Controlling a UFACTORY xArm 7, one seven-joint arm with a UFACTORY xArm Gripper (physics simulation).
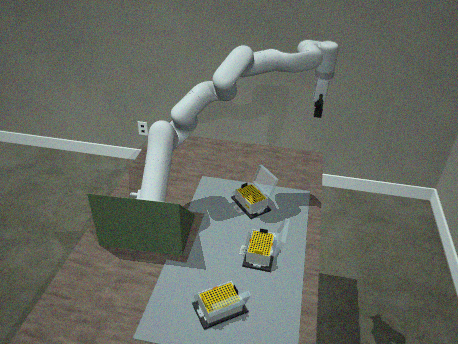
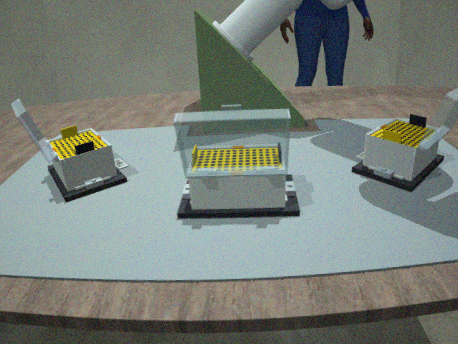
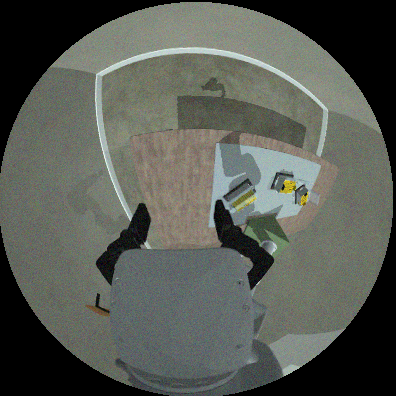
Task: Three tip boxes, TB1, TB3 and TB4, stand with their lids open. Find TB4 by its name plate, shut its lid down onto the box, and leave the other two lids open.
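Where they show: gripper, fingertip midpoint: [image 1: 317, 112] [image 3: 179, 209]; arm's base, link origin: [image 1: 151, 203] [image 2: 231, 42] [image 3: 268, 245].
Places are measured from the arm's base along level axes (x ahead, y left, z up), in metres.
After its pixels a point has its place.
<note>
Three white tip boxes with yellow racks stand on dark bases, with clear lids raised. The far box [image 1: 251, 199] [image 2: 397, 150] {x 0.382, y 0.242, z -0.121 m} [image 3: 243, 199] {x 0.399, y 0.330, z -0.037 m} has its lid [image 1: 266, 178] {x 0.384, y 0.331, z -0.061 m} [image 2: 444, 122] {x 0.426, y 0.287, z -0.062 m} open. The middle box [image 1: 260, 250] {x 0.414, y -0.032, z -0.113 m} [image 2: 237, 187] [image 3: 286, 185] {x 0.417, y 0.020, z -0.113 m} has its lid [image 1: 284, 233] {x 0.490, y -0.016, z -0.026 m} [image 2: 232, 125] {x 0.497, y 0.002, z -0.036 m} open. The near box [image 1: 220, 305] {x 0.337, y -0.351, z -0.028 m} [image 2: 87, 162] {x 0.365, y -0.226, z -0.125 m} [image 3: 302, 196] has its lid [image 1: 244, 298] {x 0.400, y -0.307, z -0.035 m} [image 2: 31, 127] {x 0.408, y -0.283, z -0.049 m} open. The name plates are too small to read, so I cannot tell which is TB4. My gripper [image 1: 318, 107] {x 0.558, y 0.545, z 0.166 m} [image 3: 179, 209] {x 0.558, y 0.545, z 0.166 m} is open and empty, high above and beyond the far box, pointing down.
The boxes stand on a light blue mat [image 1: 175, 300] {x 0.165, y -0.264, z -0.170 m} [image 2: 150, 250] {x 0.527, y -0.098, z -0.170 m} [image 3: 217, 170] {x 0.455, y 0.409, z -0.170 m} on a wooden table [image 1: 65, 300] {x -0.192, y -0.341, z -0.173 m} [image 2: 225, 300] {x 0.605, y -0.011, z -0.173 m} [image 3: 170, 185] {x 0.386, y 0.616, z -0.173 m}. A green wedge [image 1: 140, 225] {x -0.018, y -0.075, z -0.042 m} [image 2: 225, 75] {x 0.125, y -0.014, z -0.054 m} [image 3: 267, 230] {x 0.121, y 0.053, z -0.052 m} stands at the arm's base. A person in blue [image 2: 321, 45] stands behind the table.
</note>
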